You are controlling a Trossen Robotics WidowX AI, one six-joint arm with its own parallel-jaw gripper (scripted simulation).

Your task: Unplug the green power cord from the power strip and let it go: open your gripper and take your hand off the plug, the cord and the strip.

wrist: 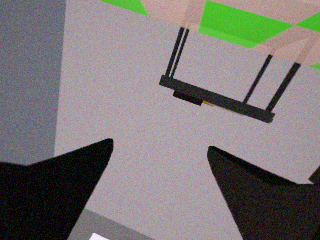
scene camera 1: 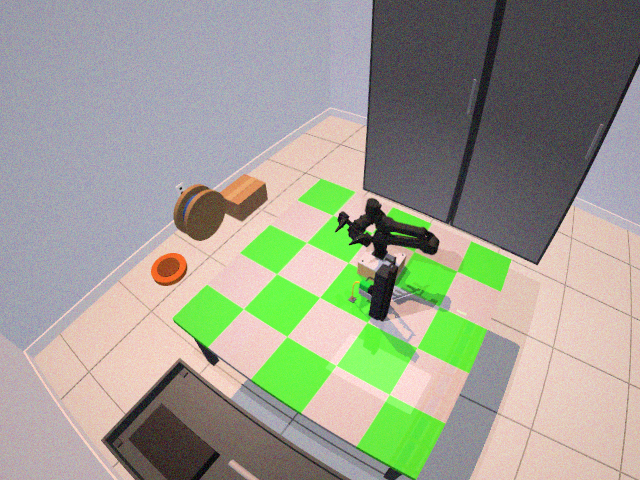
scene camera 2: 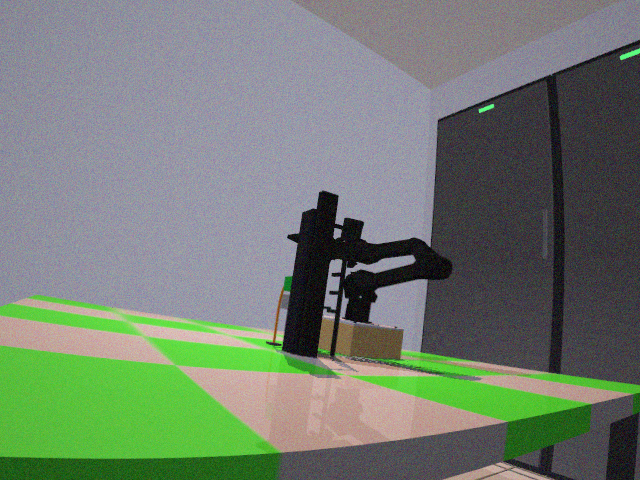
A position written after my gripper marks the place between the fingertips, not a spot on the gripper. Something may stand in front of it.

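Note:
My gripper (scene camera 1: 341, 238), also visible as the gripper (wrist: 161, 147), holds nothing and is open.

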